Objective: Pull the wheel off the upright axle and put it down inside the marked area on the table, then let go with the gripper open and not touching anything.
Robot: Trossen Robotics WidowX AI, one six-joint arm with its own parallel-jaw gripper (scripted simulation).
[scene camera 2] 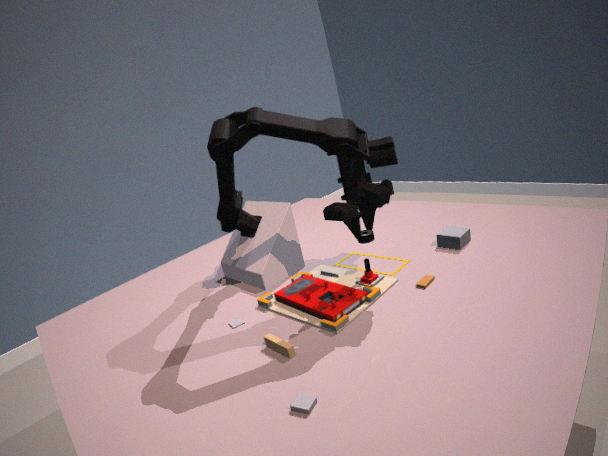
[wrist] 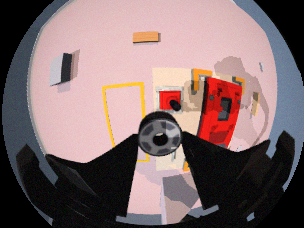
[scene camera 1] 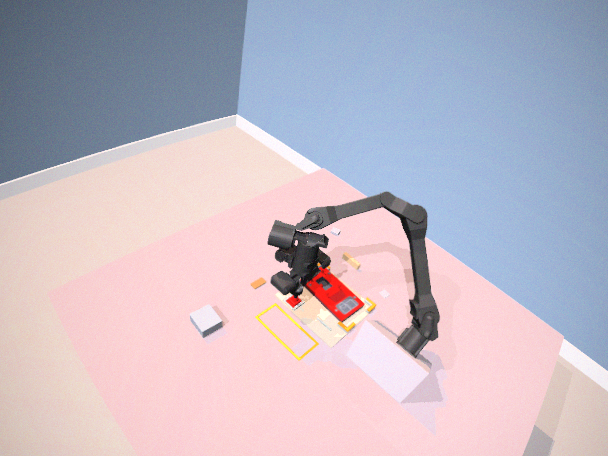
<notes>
My gripper (scene camera 2: 364,236) holds a dark grey wheel (wrist: 158,122). I also see a red fixture plate (scene camera 1: 335,296).
My gripper is seen too in the wrist view (wrist: 159,137) and in scene camera 1 (scene camera 1: 296,289).
</notes>
